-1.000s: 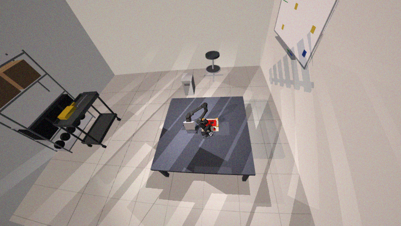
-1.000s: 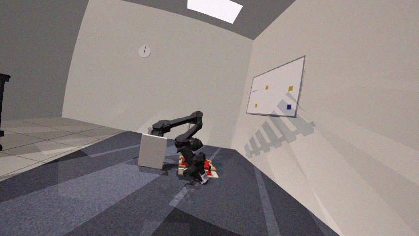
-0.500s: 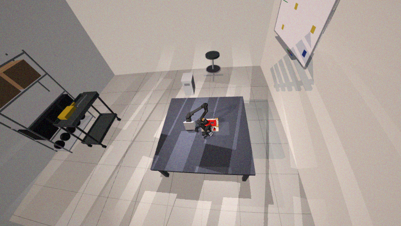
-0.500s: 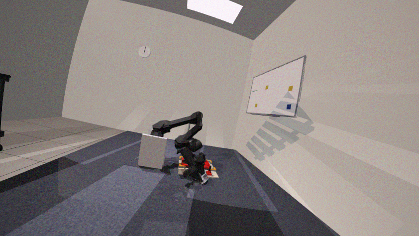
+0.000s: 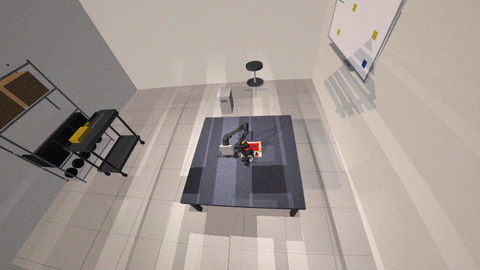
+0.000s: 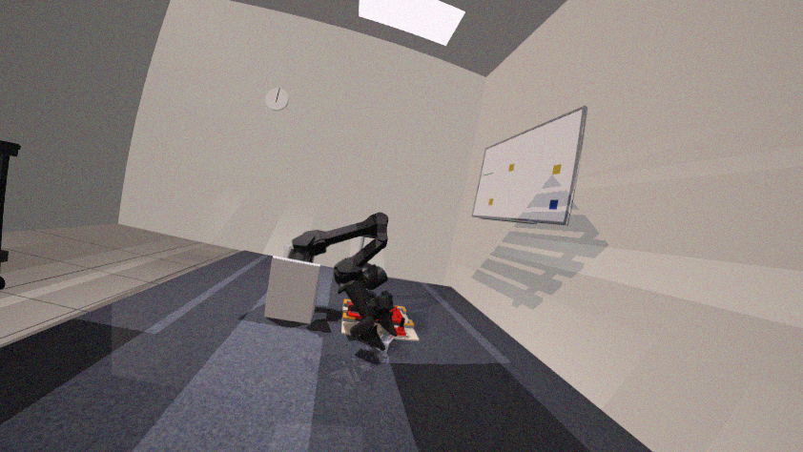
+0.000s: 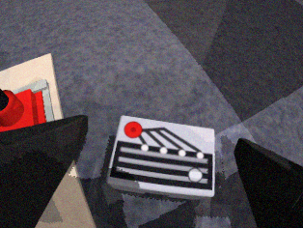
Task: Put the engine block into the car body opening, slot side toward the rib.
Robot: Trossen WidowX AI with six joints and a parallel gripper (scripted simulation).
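The grey engine block is 20 mm behind my gripper tip, 10 mm to the left of it and 10 mm below it. Round my gripper tip: cream base plate 180 mm to the left, 20 mm behind, 10 mm below.
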